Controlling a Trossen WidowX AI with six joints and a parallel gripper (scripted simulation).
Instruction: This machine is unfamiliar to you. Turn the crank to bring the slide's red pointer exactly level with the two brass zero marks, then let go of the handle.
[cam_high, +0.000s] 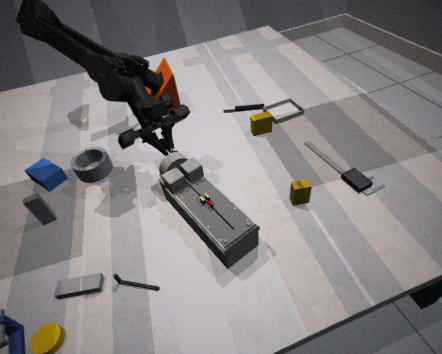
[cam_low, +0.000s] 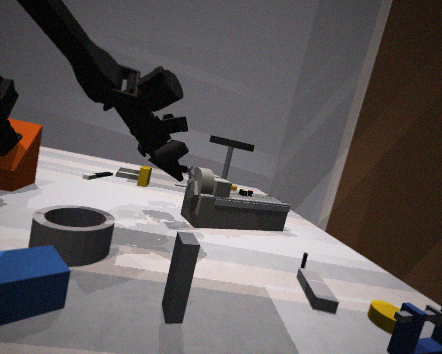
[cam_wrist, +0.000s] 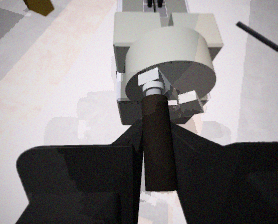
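Right now the red pointer is 18 cm ahead of my gripper tip, 6 cm to the left of it and 1 cm below it. Round my gripper tip: black hex key (26 cm ahead, 14 cm to the right, 8 cm below); then dark crank handle (2 cm behind, 1 cm to the right, 3 cm above); then blue block (13 cm behind, 36 cm to the right, 7 cm below).
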